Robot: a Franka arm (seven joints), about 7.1 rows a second.
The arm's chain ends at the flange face. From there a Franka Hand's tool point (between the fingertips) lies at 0.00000 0.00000 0.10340 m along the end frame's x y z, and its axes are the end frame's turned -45 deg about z.
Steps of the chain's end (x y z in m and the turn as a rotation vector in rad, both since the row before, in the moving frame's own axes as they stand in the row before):
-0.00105, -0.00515, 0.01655, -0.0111, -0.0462, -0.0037
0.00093, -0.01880, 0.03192, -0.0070, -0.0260, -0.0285
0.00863, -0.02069, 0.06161, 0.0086, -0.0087, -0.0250
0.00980, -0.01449, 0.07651, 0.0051, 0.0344, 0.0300
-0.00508, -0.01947, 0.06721, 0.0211, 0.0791, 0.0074
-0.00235, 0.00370, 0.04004, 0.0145, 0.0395, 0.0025
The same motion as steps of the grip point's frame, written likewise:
-0.00129, -0.00694, 0.01643, 0.0248, -0.0405, -0.0037
0.01152, -0.01399, 0.03188, 0.0134, -0.0233, -0.0285
0.02071, -0.00979, 0.06160, 0.0122, -0.0001, -0.0250
0.02003, -0.00113, 0.07645, -0.0207, 0.0279, 0.0300
0.01748, -0.01310, 0.06686, -0.0410, 0.0709, 0.0074
-0.00033, 0.00279, 0.03995, -0.0177, 0.0382, 0.0025

